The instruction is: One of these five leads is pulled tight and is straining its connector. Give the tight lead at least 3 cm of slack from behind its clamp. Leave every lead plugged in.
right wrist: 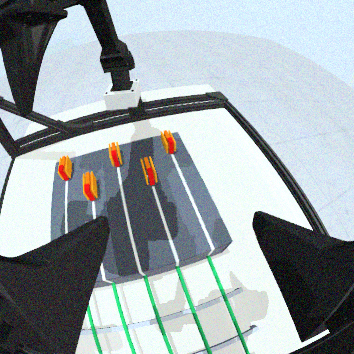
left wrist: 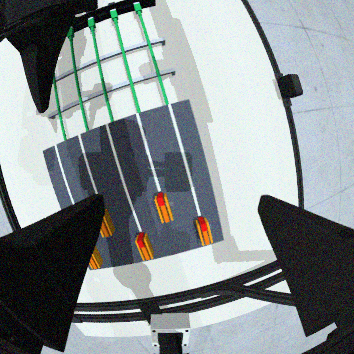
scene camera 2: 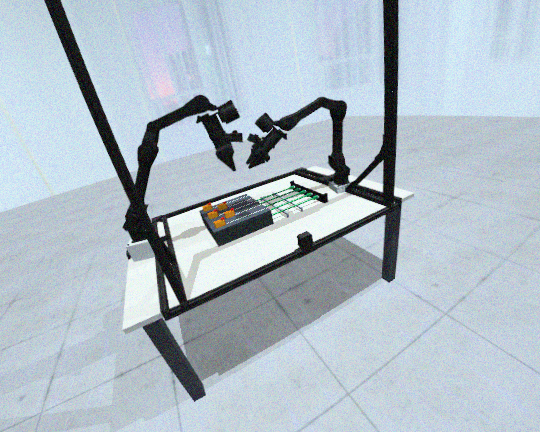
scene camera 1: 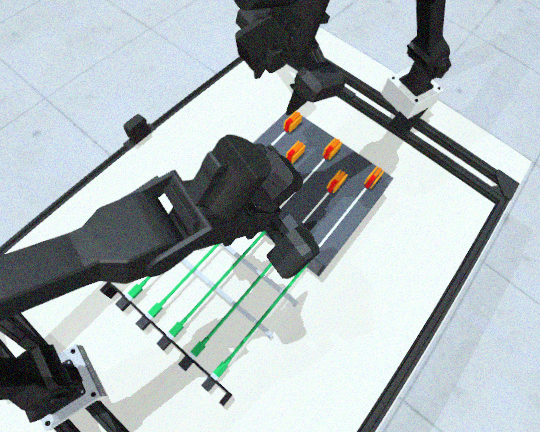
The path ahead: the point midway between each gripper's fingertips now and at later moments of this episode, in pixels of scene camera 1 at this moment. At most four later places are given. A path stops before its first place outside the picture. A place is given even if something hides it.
My left gripper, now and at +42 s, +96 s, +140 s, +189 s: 272,95; 272,96; 253,183; 254,183; 288,144
My right gripper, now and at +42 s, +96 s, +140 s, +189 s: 296,201; 146,302; 136,264; 169,277; 220,273
